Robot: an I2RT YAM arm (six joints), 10 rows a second.
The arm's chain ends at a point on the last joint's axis. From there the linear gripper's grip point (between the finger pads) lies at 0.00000 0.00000 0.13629 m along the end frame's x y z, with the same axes.
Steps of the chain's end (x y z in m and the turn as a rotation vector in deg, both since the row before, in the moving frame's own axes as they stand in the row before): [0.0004 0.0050 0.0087 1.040 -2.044 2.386]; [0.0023 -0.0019 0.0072 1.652 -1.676 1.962]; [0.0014 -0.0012 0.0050 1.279 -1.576 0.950]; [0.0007 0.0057 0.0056 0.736 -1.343 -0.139]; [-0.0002 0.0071 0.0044 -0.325 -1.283 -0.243]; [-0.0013 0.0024 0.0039 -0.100 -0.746 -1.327]
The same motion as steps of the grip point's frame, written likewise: [-0.0044 0.0024 0.0086 1.040 -2.044 2.386]; [-0.0016 -0.0059 0.0071 1.652 -1.676 1.962]; [-0.0023 -0.0043 0.0049 1.279 -1.576 0.950]; [-0.0025 0.0040 0.0056 0.736 -1.343 -0.139]; [-0.0032 0.0079 0.0044 -0.325 -1.283 -0.243]; [-0.0031 0.0027 0.0039 -0.100 -0.746 -1.327]
